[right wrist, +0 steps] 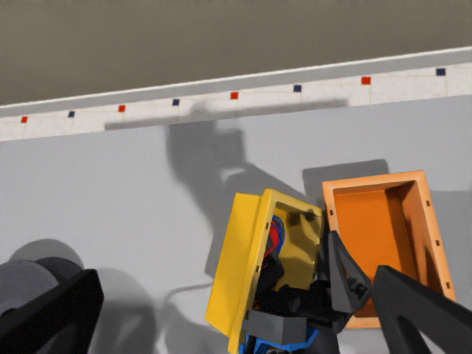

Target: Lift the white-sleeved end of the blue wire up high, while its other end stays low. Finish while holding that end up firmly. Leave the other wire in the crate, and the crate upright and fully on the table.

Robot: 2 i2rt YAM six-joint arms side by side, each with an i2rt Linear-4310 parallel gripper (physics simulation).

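Places are measured from the left arm's base along level axes (x ahead, y right, z down), in millimetres.
Pixels of known places: left gripper, fingertip midpoint: (294, 230); right gripper, fingertip midpoint: (236, 280).
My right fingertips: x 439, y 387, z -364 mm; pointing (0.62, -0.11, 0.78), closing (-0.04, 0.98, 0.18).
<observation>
Ahead of a thing's pixels: the offset from my right fingertips to its top centre. "pt": to the spot under its first point. Level surfaces: height alone.
The yellow crate @[dz +225, dx -22, dy -13 mm] (233, 260) is at lower centre in the right wrist view. Its left outer side shows broadly, and it looks tilted toward the orange bin. Inside, at its left wall, are loops of the blue wire @[pt dz +348, dx +16, dy +6 mm] (280, 235) and a part of the red wire @[pt dz +342, dx +15, dy -5 mm] (273, 236). The white sleeve does not show; dark gripper parts hide the crate's near half. My left gripper (294, 230) is open, with one dark finger inside the crate and the other at its right wall. My right gripper (236, 280) is open and empty, its fingers at the lower left and right of the view.
An orange bin @[dz +293, dx -6, dy +138 mm] (438, 242) stands close against the right side of the yellow crate. A grey rounded object @[dz +298, dx -99, dy -417 mm] (25, 285) is at the lower left, partly behind a finger. Beyond the grey table top @[dz +364 mm] (100, 185) runs a pale strip (330, 95) with red and blue squares.
</observation>
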